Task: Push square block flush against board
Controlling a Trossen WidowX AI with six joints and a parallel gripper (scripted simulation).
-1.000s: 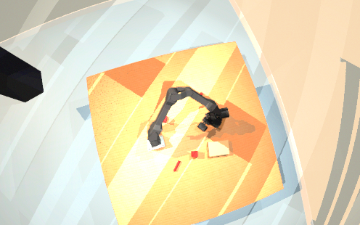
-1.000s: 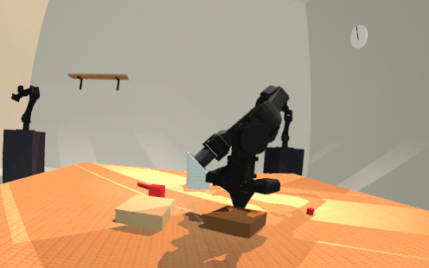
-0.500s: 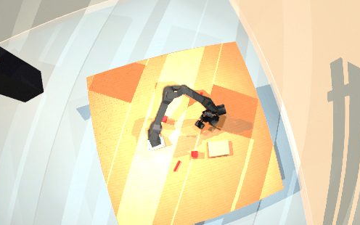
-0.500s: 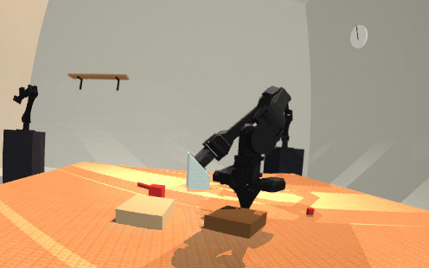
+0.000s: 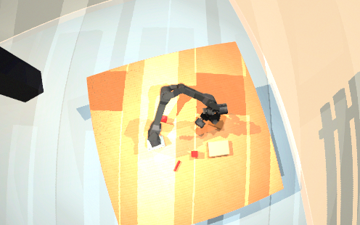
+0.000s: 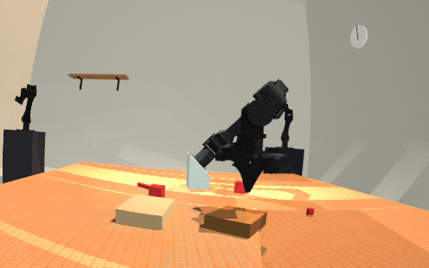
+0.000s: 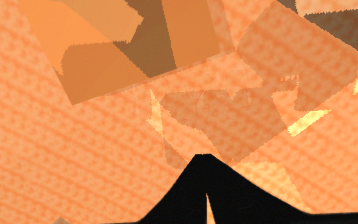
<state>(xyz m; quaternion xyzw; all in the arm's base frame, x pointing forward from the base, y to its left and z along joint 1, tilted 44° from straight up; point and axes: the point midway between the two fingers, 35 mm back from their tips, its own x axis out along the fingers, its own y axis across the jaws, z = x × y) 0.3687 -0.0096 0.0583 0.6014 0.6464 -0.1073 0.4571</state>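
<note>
Right now the board is 240 mm to the right of my gripper tip and 40 mm below it. Round my gripper tip: small red cube: 170 mm to the left, 60 mm ahead, 50 mm below; then square block: 80 mm ahead, 60 mm to the right, 40 mm below; then thin red stick: 310 mm behind, 240 mm to the right, 50 mm below.
</note>
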